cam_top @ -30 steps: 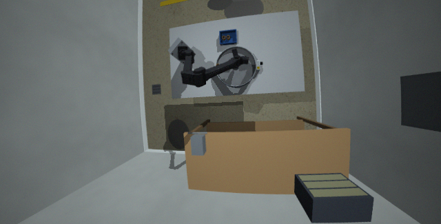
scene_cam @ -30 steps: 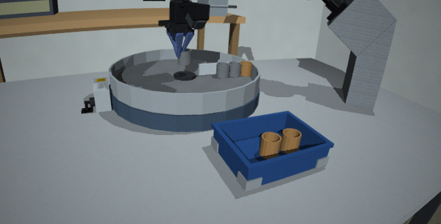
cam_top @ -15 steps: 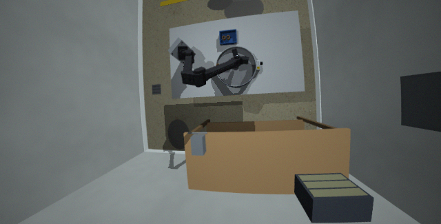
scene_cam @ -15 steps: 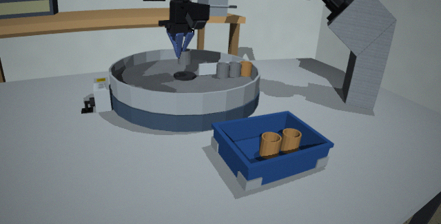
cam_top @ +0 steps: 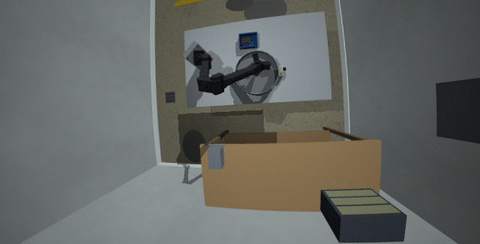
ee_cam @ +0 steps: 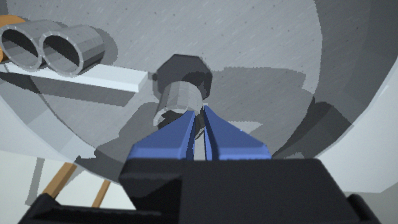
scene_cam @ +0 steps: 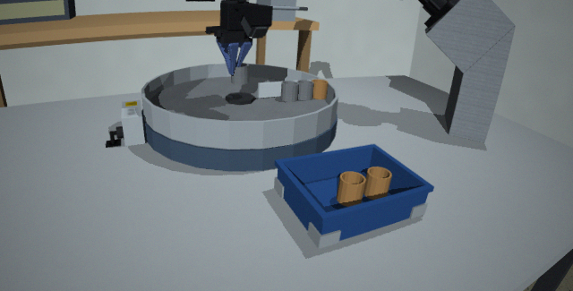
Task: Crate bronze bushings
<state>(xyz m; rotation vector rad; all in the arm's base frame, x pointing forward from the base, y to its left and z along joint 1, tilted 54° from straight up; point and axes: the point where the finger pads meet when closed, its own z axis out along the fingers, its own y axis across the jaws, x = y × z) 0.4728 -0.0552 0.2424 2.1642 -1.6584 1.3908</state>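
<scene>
My hand is 20 mm past the turning table and 70 mm above it. Round my hand: crate: 10 mm behind, 350 mm to the left, 100 mm below.
</scene>
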